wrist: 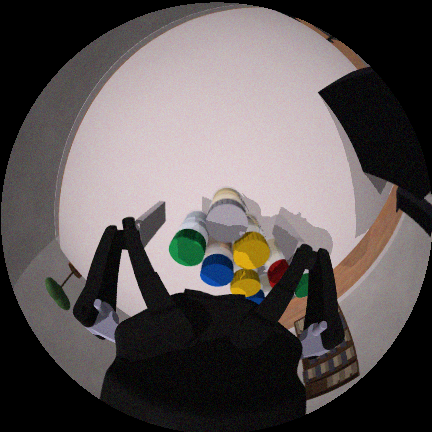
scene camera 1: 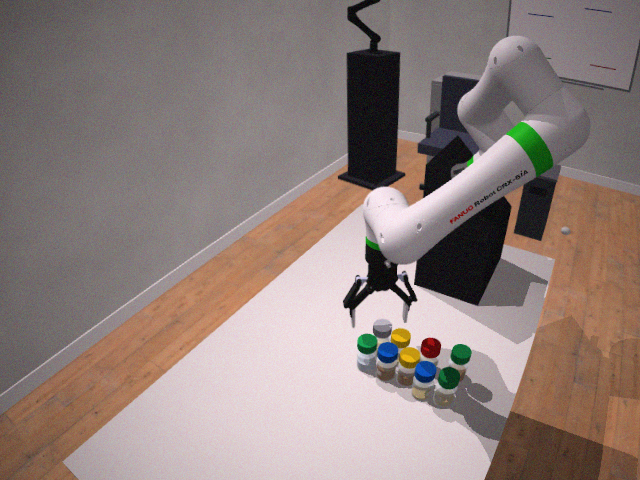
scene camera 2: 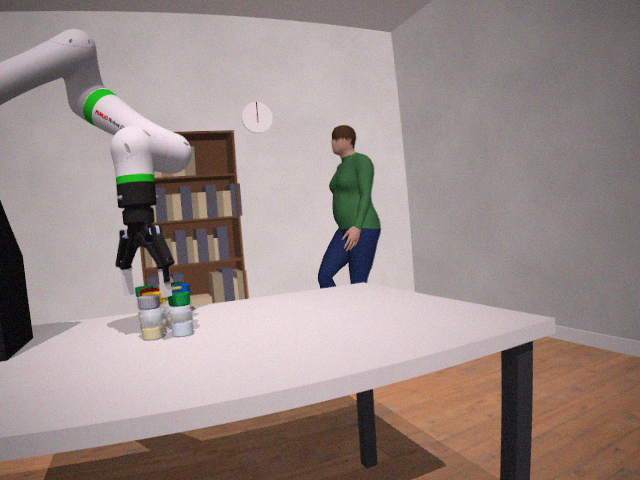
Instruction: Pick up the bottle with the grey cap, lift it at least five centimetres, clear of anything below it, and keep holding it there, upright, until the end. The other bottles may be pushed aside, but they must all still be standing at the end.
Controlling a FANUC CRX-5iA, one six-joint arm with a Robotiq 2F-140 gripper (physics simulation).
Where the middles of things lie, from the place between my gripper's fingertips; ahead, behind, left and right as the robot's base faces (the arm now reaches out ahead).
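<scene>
I see the blue-capped bottle (scene camera 1: pixel 425 371), which is 60 mm ahead of my hand, 200 mm to the left of my hand and 60 mm below my hand. The yellow-capped bottle (wrist: pixel 250 251) is 80 mm to the left of my hand and 60 mm below my hand.
</scene>
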